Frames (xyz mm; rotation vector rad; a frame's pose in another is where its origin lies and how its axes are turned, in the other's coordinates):
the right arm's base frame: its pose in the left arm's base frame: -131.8 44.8 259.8 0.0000 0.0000 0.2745
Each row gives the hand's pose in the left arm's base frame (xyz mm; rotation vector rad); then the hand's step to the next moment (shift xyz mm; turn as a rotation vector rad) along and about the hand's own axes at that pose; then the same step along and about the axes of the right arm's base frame.
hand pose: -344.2 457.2 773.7 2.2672 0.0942 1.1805
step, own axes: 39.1 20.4 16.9 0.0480 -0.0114 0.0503
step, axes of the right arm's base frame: 28.2 -20.8 31.7 0.0679 -0.0175 0.0068
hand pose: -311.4 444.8 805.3 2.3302 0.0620 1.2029
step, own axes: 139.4 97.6 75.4 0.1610 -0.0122 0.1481
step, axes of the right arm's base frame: 98.3 -109.9 113.6 0.2039 -0.0665 0.0446
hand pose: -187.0 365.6 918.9 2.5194 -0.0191 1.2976
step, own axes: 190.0 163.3 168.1 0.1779 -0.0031 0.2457
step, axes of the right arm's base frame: 164.5 -231.0 103.0 0.2777 -0.1219 0.0074
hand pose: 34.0 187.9 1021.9 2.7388 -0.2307 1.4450
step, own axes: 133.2 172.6 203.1 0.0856 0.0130 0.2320
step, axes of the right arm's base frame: 150.7 -256.8 -11.8 0.2141 -0.1082 -0.0614
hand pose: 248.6 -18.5 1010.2 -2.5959 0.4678 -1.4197
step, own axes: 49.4 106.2 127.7 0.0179 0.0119 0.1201
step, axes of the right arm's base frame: 74.4 -144.9 -59.1 0.0981 -0.0482 -0.0542
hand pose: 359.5 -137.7 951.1 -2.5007 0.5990 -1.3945
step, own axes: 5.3 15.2 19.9 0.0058 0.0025 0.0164
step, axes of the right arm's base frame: 10.7 -19.8 -12.2 0.0141 -0.0091 -0.0052
